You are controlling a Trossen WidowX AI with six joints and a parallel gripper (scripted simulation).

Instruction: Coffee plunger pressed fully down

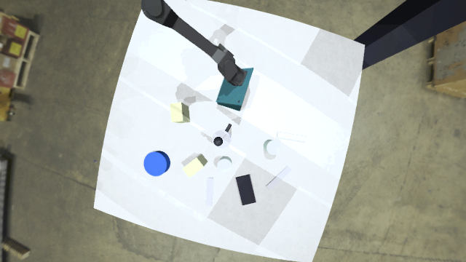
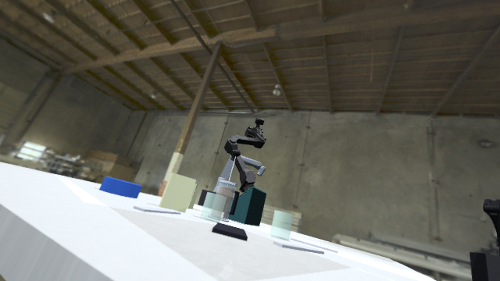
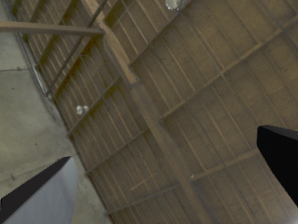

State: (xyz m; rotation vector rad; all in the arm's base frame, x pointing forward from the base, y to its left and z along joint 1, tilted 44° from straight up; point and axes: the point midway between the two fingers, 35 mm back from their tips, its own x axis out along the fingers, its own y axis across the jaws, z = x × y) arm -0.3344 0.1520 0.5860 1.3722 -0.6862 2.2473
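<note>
Right now the coffee press is 57 cm below my gripper tip, 56 cm ahead of it and 34 cm to the left of it. Round my gripper tip: dark slab (77 cm ahead, 70 cm below, 54 cm to the left); then blue disc (82 cm ahead, 68 cm below, 8 cm to the left).
</note>
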